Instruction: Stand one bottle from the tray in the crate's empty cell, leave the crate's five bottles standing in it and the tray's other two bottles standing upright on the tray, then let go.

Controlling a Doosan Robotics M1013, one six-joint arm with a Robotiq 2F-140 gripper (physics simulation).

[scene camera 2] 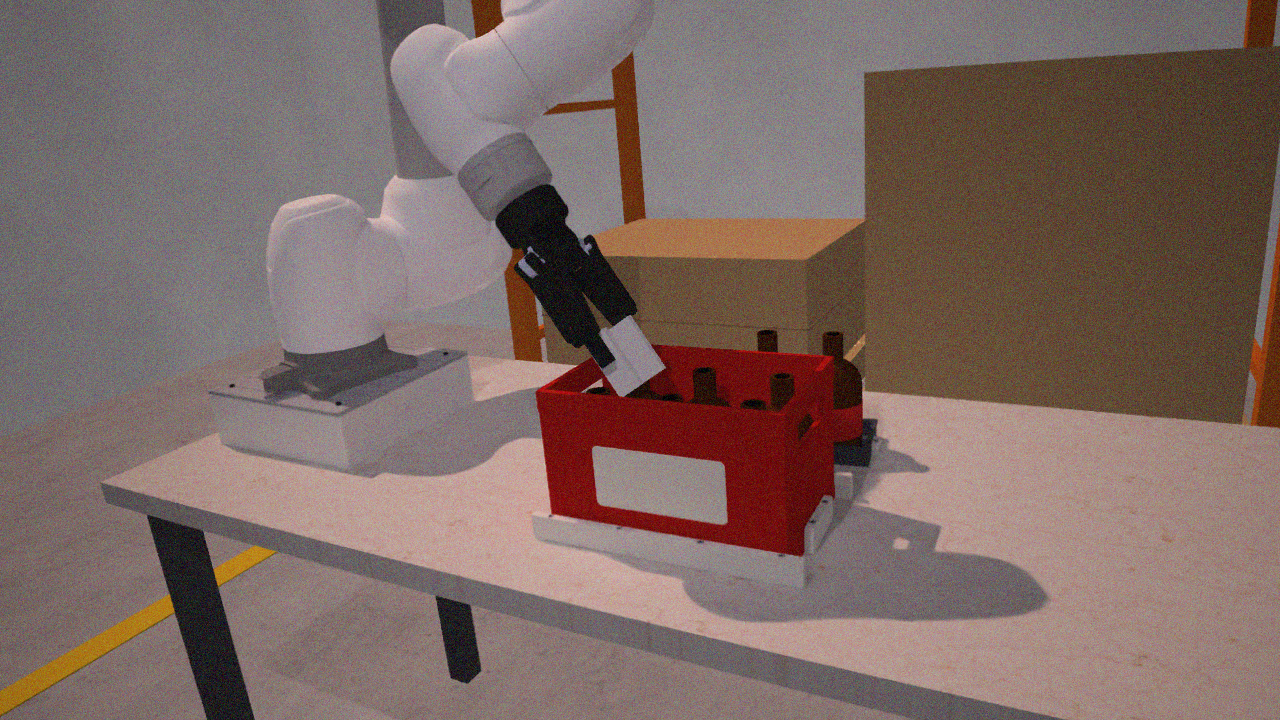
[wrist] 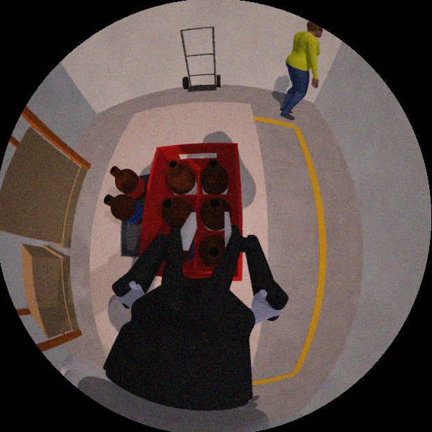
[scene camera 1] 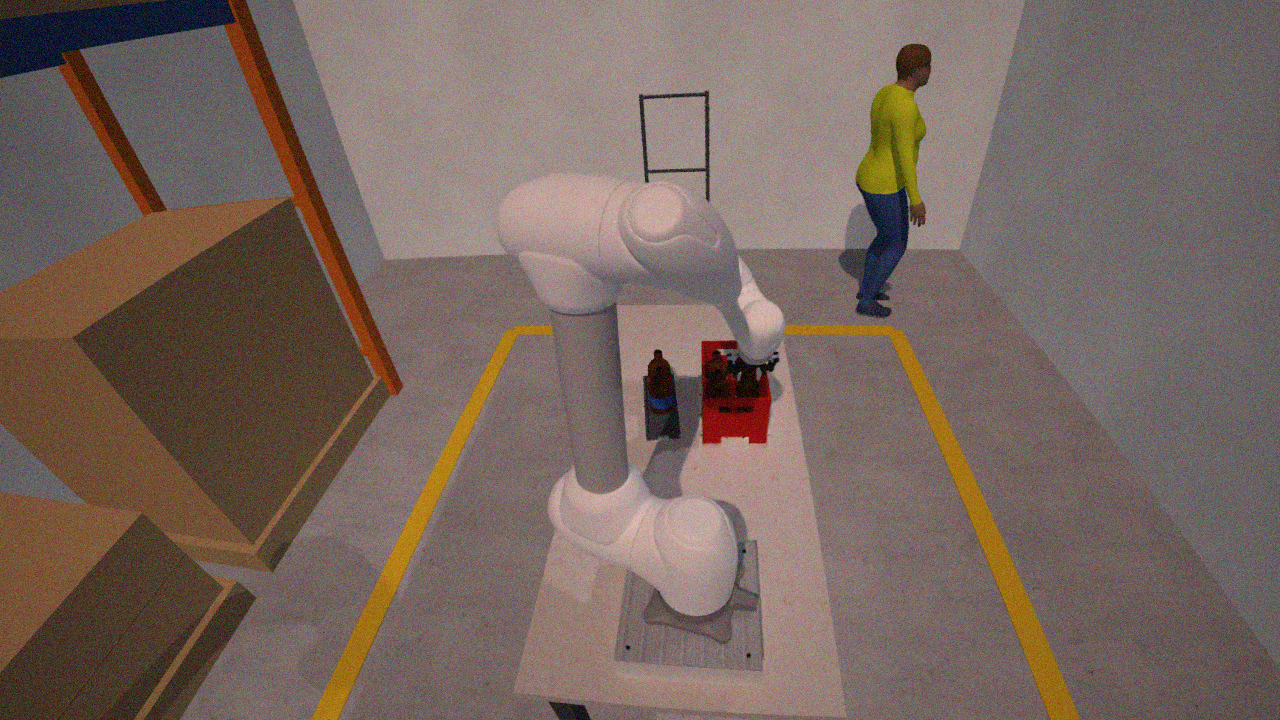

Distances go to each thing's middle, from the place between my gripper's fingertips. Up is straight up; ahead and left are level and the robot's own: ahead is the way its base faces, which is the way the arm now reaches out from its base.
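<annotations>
The red-labelled bottle point(scene camera 2: 847, 383) is 290 mm to the left of my hand, and it's also 70 mm ahead of it and 90 mm below it.
</annotations>
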